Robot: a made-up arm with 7 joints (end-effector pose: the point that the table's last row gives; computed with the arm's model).
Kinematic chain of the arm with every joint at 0, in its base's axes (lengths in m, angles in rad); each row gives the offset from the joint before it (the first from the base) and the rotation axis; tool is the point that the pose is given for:
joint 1: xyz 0 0 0.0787 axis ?
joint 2: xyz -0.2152 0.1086 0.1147 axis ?
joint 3: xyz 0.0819 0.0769 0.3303 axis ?
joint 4: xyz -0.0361 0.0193 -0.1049 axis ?
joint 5: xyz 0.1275 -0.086 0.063 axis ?
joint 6: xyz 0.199 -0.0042 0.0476 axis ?
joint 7: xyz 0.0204 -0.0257 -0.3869 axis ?
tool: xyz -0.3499 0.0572 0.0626
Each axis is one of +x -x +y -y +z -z.
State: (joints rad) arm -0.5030 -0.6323 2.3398 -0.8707 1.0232 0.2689 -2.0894
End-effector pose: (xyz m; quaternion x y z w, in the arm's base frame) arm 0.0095 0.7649 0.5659 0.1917 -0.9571 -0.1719 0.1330
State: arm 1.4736 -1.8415 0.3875 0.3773 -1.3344 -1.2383 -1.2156
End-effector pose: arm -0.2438 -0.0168 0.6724 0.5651 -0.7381 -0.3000 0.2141
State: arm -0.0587 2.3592 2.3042 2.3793 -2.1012 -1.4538 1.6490
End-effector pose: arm -0.1127 -0.4063 0.1872 0.3458 0.7848 0.3210 0.4019
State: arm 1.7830 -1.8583 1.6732 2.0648 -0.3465 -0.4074 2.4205
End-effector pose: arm -0.6496 0.5192 -0.3384 0.6091 -0.5192 0.1512 0.5801
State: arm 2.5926 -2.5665 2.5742 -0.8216 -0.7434 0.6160 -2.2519
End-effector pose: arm -0.7434 0.1007 -0.0107 -0.7184 0.4625 -0.5189 0.0270
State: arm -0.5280 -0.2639 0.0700 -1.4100 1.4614 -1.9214 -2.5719
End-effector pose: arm -0.8103 0.0989 0.7097 -0.8414 0.2823 -0.0664 0.4560
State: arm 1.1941 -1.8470 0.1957 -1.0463 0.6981 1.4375 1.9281
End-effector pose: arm -0.3042 -0.1034 -0.0419 -0.1529 -0.8346 0.2111 0.4852
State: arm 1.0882 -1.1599 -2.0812 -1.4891 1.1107 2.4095 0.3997
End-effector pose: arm -0.4386 0.4367 0.1691 -0.3493 0.4853 -0.6762 0.4305
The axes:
joint 1: +x
joint 2: +y
joint 3: -x
joint 4: +y
joint 5: -z
joint 6: +y
joint 7: +z

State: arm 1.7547 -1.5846 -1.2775 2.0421 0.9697 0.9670 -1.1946
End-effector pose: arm -0.6172 -0.0913 0.6856 0.2015 0.5171 -0.0465 0.8306
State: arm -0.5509 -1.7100 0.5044 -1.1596 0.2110 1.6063 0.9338
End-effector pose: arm -0.6476 -0.2064 -0.0843 -0.4991 -0.4330 0.3477 0.6652
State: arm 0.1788 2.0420 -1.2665 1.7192 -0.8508 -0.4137 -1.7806
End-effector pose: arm 0.4604 0.6184 0.0828 -0.0901 -0.9322 0.0753 0.3424
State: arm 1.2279 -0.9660 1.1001 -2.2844 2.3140 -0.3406 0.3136
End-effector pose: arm -0.4154 -0.3984 0.5533 -0.4934 0.7420 0.4163 0.1808
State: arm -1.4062 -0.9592 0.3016 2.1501 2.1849 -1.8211 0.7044
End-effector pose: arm -0.6856 0.6392 0.3255 0.9103 -0.2367 0.1637 0.2975
